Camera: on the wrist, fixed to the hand. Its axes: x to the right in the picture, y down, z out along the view.
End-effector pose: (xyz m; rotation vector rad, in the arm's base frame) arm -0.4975 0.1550 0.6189 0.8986 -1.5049 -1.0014
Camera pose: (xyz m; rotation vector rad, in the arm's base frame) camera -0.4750 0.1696 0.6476 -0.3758 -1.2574 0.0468
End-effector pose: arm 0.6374 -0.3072 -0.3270 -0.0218 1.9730 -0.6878
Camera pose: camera 0.6305 -0.2686 -0.3289 1.2692 1.7068 0.5985
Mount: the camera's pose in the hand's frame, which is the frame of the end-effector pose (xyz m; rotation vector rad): -0.0066 0.0314 -0.0227 -0.2930 0.2734 1.4938
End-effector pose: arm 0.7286 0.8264 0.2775 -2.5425 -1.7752 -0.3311
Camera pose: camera 0.7520 0.8061 0.3017 -2.9245 0.4839 -0.7471
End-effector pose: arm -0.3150 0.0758 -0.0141 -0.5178 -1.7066 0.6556
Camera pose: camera -0.2915 0.0983 -0.0361 -2.0382 -0.9043 1.2531
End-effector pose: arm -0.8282 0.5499 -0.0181 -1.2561 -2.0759 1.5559
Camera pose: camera -0.7946 0.5614 -0.0348 2.3956 0.7519 -0.8834
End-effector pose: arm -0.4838 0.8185 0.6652 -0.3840 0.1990 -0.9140
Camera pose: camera -0.4722 0.8356 0.6318 -0.2684 0.7452 0.5551
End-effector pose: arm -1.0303 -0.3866 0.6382 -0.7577 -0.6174 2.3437
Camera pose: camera -1.0237 -0.4080 0.6059 1.2919 0.1370 -1.9428
